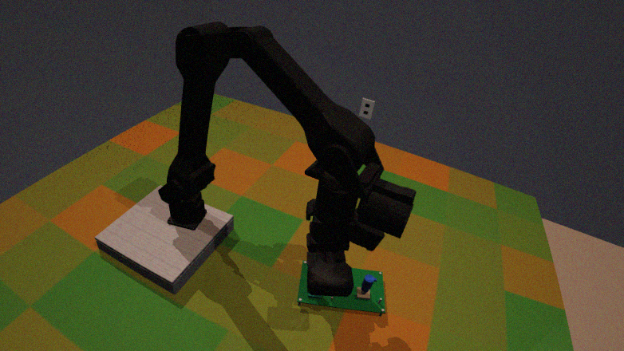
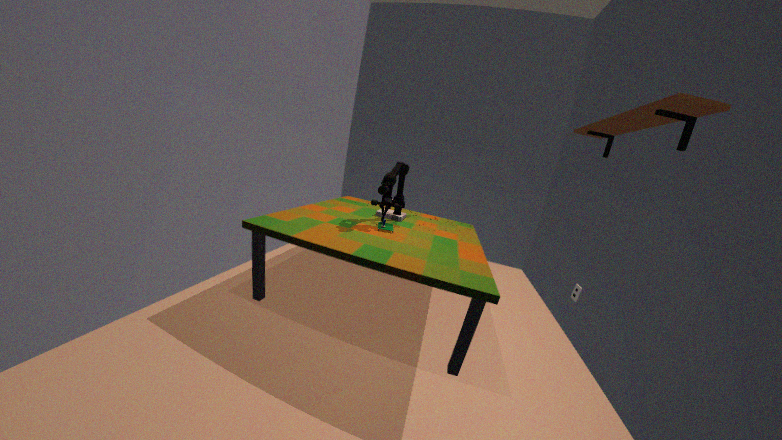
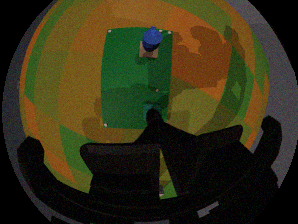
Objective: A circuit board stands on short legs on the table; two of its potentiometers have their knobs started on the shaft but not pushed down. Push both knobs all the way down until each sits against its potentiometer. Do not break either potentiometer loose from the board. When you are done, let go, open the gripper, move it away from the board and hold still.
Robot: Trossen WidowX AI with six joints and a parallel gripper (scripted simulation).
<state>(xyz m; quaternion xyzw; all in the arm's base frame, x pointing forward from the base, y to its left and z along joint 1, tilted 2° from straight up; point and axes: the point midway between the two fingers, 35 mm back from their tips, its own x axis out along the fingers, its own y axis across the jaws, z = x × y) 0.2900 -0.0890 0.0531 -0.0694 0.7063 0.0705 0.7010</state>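
The black knob is 1 cm below my gripper tip. Also, from my gripper tip: blue knob: 9 cm ahead, 2 cm to the left, 1 cm below.
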